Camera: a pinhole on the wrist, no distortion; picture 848 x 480 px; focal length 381.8 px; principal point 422.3 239.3 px. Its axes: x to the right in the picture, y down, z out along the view. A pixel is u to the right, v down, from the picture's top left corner.
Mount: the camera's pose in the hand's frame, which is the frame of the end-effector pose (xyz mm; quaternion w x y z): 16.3 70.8 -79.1 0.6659 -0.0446 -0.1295 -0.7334
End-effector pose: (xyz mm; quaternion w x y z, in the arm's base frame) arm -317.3 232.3 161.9 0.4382 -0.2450 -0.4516 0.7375
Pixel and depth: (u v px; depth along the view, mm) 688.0 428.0 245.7
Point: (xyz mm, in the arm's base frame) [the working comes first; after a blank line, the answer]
In the camera's frame: 171.0 121.4 245.7

-506.4 223.8 303.6
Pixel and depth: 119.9 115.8 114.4
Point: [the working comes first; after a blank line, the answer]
In the camera's frame: -90.6 -37.0 114.4

-390.2 171.1 -3.8
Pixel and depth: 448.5 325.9 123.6
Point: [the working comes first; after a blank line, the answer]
In the camera's frame: 8.5 28.0 123.6

-405.4 218.7 104.1
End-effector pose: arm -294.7 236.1 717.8 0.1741 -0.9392 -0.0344 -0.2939
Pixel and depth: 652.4 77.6 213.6
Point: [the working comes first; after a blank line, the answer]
In the camera's frame: 128.7 -90.5 213.6

-305.8 284.1 542.2
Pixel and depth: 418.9 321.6 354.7
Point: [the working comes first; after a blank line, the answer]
In the camera's frame: -3.2 76.5 354.7

-77.2 182.0 492.3
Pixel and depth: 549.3 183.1 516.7
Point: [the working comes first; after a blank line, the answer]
In the camera's frame: 171.9 -76.1 516.7

-155.1 359.8 286.3
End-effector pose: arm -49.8 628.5 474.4 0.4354 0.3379 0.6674 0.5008
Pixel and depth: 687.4 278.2 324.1
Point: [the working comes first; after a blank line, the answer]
In the camera's frame: 225.0 33.0 324.1

220.6 709.7 376.6
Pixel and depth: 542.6 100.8 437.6
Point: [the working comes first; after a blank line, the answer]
In the camera's frame: 137.9 -158.7 437.6

356.3 597.5 538.6
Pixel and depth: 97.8 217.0 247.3
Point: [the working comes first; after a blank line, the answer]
In the camera's frame: -210.2 -14.4 247.3

54.2 758.1 785.9
